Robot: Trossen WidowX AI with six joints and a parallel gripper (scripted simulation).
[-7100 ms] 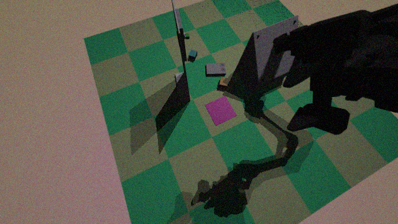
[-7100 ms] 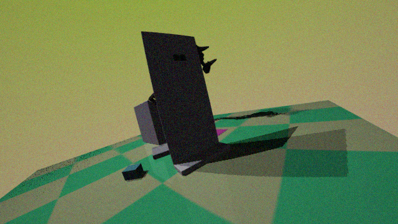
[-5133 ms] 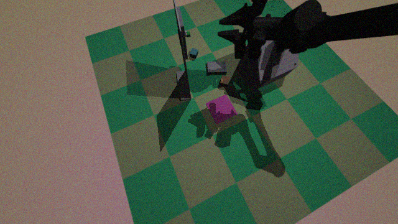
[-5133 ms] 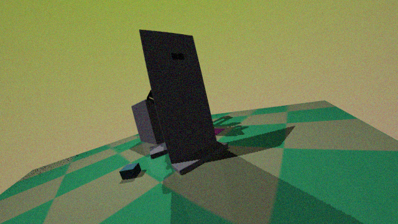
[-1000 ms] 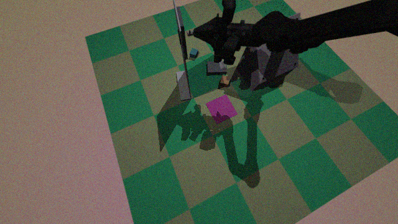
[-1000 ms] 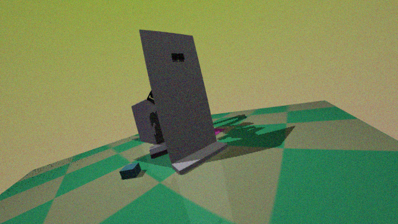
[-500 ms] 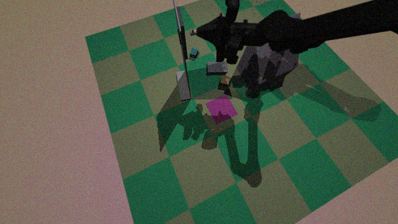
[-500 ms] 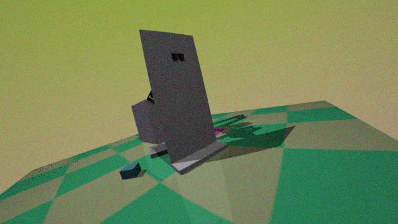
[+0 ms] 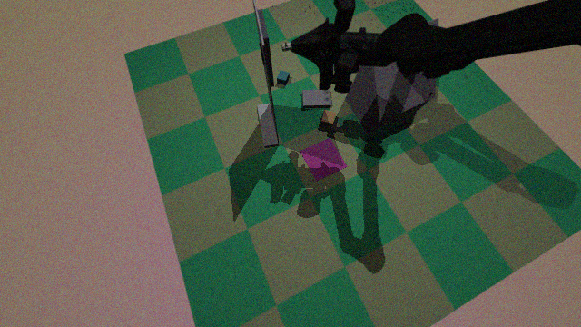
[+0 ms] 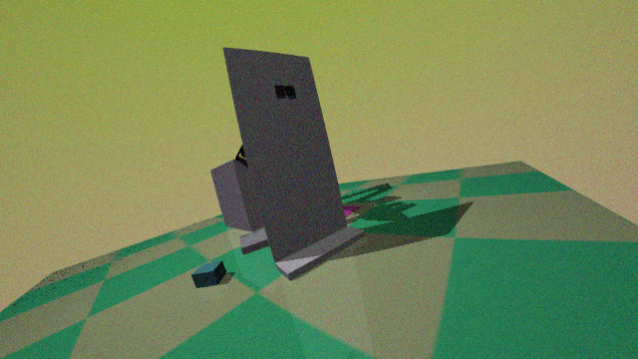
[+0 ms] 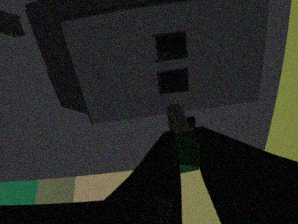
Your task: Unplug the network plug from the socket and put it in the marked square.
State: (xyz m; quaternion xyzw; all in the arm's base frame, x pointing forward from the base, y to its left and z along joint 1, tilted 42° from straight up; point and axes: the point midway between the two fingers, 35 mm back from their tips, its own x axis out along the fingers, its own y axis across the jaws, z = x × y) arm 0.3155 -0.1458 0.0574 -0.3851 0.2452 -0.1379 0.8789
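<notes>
My gripper tip is 30 mm past the magenta square, 180 mm to the right of it and 300 mm above it. Round my gripper tip: upright panel 70 mm ahead, 10 mm to the right, 120 mm below; then orange cube 120 mm behind, 60 mm to the left, 280 mm below; then network plug right at my gripper tip.
</notes>
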